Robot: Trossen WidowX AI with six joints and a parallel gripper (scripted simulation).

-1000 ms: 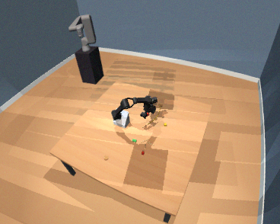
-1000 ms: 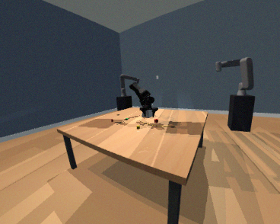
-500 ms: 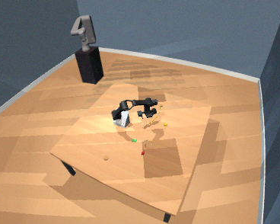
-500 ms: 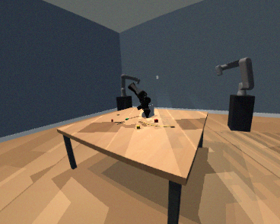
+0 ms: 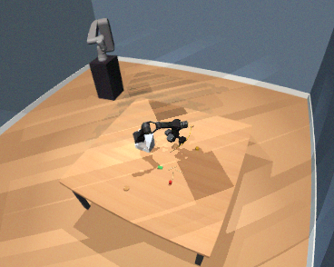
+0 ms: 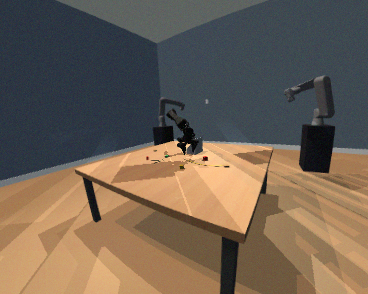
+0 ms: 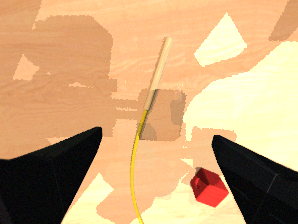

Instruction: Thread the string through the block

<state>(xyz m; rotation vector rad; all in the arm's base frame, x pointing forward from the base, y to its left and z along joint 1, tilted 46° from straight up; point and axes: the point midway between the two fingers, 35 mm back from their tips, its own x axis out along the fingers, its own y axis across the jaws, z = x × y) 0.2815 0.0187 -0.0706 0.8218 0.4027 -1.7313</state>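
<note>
The thin wooden stick is 20 mm to the right of my gripper tip and 50 mm below it. The rest, counted from my gripper tip: green piece 40 mm behind, 250 mm to the right, 50 mm below; then yellow cube 180 mm ahead, 30 mm to the left, 40 mm below; then red block 40 mm behind, 120 mm to the left, 40 mm below.
</note>
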